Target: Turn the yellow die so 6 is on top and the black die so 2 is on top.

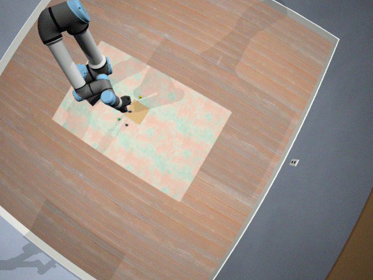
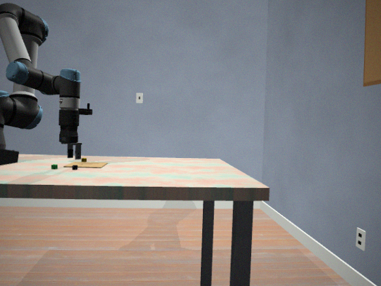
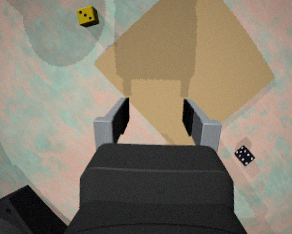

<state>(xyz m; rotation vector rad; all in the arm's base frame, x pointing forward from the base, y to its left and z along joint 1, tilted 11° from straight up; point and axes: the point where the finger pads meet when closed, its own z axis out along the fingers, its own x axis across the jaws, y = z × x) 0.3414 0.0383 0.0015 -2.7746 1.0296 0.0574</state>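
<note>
My gripper is now 110 mm to the right of the yellow die, 40 mm above it and 10 mm short of it. Also, from my hand: black die: 120 mm to the right, 40 mm below, 40 mm ahead; tan mat: 50 mm ahead, 40 mm below, 10 mm to the left; green die: 120 mm to the right, 40 mm below, 30 mm behind.
</note>
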